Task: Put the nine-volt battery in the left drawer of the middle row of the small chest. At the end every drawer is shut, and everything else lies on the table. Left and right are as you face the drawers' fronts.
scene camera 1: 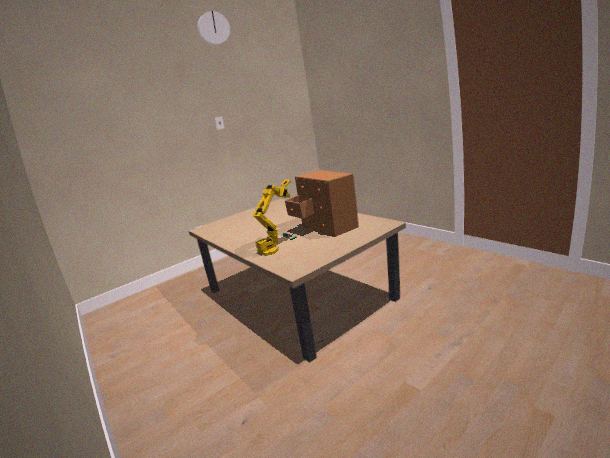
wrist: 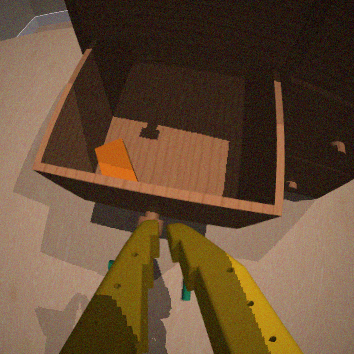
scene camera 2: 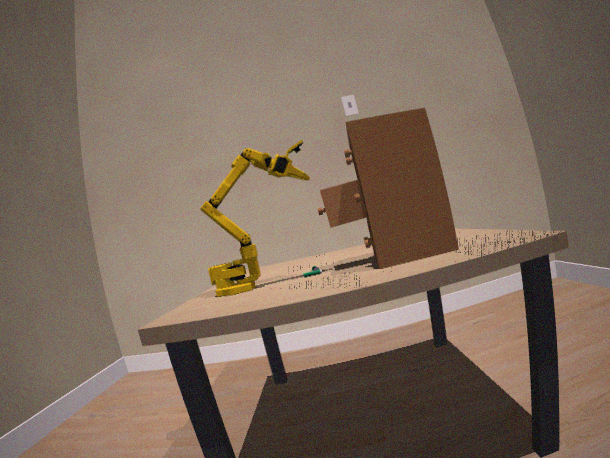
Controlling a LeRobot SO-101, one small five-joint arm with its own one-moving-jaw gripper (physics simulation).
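Places are measured from the arm's base along level axes (x up, y right, z ahead), in centimetres.
Where they show: hand, its tool point: (scene camera 1: 289,196) (wrist: 158,233) (scene camera 2: 307,178); arm's base, origin of its link: (scene camera 1: 271,250) (scene camera 2: 243,290).
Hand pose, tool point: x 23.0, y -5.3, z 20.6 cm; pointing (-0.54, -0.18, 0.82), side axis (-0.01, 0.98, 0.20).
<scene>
Things, the pixels of their top centre, and the offset from my tool point. "*": a spot on its surface instead. Level surfaces: height alone.
- small brown chest, centre of its top: (scene camera 2: 383,127) (scene camera 1: 322,175) dx +7.9, dy +7.1, dz +20.3 cm
- middle row, a spot on its surface: (wrist: 160,189) * dx -3.9, dy -0.5, dz +2.5 cm
- orange nine-volt battery, centre of its top: (wrist: 114,165) dx -10.5, dy -5.4, dz +5.9 cm
- small green thing, centre of its top: (wrist: 187,283) (scene camera 2: 312,271) (scene camera 1: 293,237) dx -22.0, dy +3.1, dz -3.8 cm
- table, height of its surface: dx -23.0 cm
- second green piece, centre of its top: (scene camera 1: 285,233) dx -21.6, dy -4.6, dz -3.1 cm
The small brown chest (scene camera 1: 344,205) (scene camera 2: 405,190) (wrist: 215,30) stands on the table. Its left drawer of the middle row (scene camera 1: 295,209) (scene camera 2: 342,205) (wrist: 160,189) is pulled out. The orange nine-volt battery (wrist: 117,160) lies inside that drawer, near its front and left side; the drawer walls hide it in both scene views. The other drawers that show look shut. My gripper (scene camera 1: 289,195) (scene camera 2: 308,178) (wrist: 164,228) is shut and empty, its tips close together. It is in the air in front of the open drawer, higher than its round knob (scene camera 2: 321,211) (wrist: 150,220).
A small green thing (scene camera 1: 293,238) (scene camera 2: 311,272) (wrist: 186,292) lies on the table (scene camera 1: 320,260) (scene camera 2: 200,312) between the arm's base and the chest. A second green piece (scene camera 1: 286,234) (wrist: 111,265) shows near it. Shut drawers with knobs are right of the open drawer.
</scene>
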